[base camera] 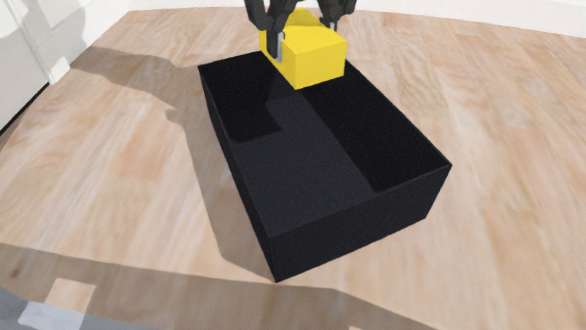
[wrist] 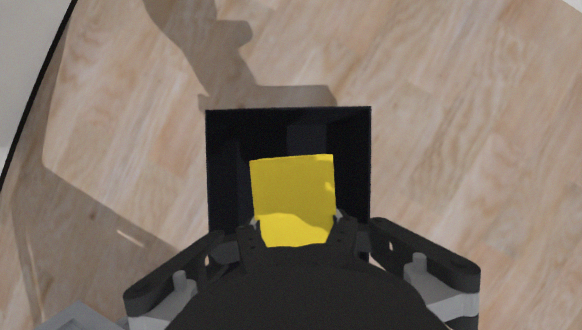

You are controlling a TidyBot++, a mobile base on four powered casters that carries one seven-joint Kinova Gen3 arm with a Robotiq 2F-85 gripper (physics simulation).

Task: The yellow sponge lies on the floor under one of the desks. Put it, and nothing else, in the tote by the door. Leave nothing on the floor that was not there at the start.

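Places are measured from the arm's base along level axes (x back, y right, z up), in millimetres.
Pixels of known places: gripper, fingertip midpoint: (base camera: 301,53) (wrist: 296,217).
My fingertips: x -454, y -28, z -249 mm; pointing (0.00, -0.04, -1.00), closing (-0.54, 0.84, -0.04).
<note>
For each thing: its top centre in the pictures, then the offset to it from my fingertips. Level surfaces: height alone.
- yellow sponge, middle of its top: (wrist: 295,223) (base camera: 299,26) dx -6, dy -3, dz +33 mm
- black tote, middle of its top: (base camera: 304,104) (wrist: 287,231) dx +36, dy +5, dz -47 mm
- wooden floor, its level: dz -147 mm
The yellow sponge (base camera: 317,57) (wrist: 294,187) is held between the fingers of my gripper (base camera: 304,40) (wrist: 296,217), which is shut on it. The black tote (base camera: 350,227) (wrist: 220,170) stands open on the floor. In the base camera view the sponge is over the tote's far end, at about the height of the rim or above it; the exact height is hard to tell. In the wrist view the sponge lies within the outline of the tote's side walls, and the tote's near end is hidden behind my gripper.
A white door or wall panel (base camera: 22,60) stands at the left, with a dark strip along its foot. A white baseboard (base camera: 450,15) runs along the back. Shadows of the arm fall on the wooden floor (base camera: 500,200) left of the tote. Part of the grey base shows at the lower left.
</note>
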